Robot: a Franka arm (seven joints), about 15 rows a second.
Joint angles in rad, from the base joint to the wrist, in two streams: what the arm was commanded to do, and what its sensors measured. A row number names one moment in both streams.
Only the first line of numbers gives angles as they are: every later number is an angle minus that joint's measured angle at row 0.
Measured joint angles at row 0:
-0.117 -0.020 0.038 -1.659 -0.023 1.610 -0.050
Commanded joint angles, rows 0 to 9:
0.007 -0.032 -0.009 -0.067 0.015 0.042 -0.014
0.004 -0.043 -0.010 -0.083 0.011 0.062 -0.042
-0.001 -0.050 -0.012 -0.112 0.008 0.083 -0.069
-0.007 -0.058 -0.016 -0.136 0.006 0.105 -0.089
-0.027 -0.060 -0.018 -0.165 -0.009 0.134 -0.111
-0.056 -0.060 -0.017 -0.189 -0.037 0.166 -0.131
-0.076 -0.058 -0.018 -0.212 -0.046 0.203 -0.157
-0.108 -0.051 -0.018 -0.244 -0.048 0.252 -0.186
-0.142 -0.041 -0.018 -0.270 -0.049 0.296 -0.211
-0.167 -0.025 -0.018 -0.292 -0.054 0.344 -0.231
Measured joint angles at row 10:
-0.110 -0.020 -0.027 -0.216 -0.042 0.248 -0.179
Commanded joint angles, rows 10 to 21:
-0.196 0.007 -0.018 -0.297 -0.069 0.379 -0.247
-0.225 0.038 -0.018 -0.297 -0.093 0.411 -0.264
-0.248 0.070 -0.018 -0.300 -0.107 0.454 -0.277
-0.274 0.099 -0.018 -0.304 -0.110 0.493 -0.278
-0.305 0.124 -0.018 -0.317 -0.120 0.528 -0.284
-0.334 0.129 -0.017 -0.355 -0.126 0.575 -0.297
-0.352 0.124 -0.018 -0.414 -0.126 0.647 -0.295
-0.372 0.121 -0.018 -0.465 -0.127 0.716 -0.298
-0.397 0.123 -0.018 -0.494 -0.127 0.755 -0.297
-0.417 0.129 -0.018 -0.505 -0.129 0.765 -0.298
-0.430 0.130 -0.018 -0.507 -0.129 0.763 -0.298
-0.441 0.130 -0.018 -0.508 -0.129 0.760 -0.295
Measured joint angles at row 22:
-0.408 0.159 -0.034 -0.475 -0.122 0.738 -0.290
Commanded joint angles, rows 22 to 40:
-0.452 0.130 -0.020 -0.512 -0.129 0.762 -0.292
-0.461 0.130 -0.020 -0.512 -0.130 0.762 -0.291
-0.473 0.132 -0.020 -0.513 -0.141 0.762 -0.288
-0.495 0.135 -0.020 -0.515 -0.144 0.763 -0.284
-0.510 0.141 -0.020 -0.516 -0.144 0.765 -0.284
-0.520 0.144 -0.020 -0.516 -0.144 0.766 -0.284
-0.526 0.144 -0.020 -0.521 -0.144 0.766 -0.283
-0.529 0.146 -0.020 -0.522 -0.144 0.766 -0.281
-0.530 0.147 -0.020 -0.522 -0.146 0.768 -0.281
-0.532 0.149 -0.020 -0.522 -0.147 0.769 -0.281
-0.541 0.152 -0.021 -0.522 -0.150 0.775 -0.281
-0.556 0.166 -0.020 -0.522 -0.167 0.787 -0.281
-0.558 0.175 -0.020 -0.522 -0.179 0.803 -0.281
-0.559 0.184 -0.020 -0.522 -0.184 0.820 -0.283
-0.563 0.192 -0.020 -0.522 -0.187 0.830 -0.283
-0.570 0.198 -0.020 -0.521 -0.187 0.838 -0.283
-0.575 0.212 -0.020 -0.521 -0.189 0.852 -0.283
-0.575 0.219 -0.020 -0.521 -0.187 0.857 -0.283
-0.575 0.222 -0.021 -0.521 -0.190 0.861 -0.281
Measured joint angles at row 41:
-0.556 0.213 -0.034 -0.507 -0.172 0.822 -0.290
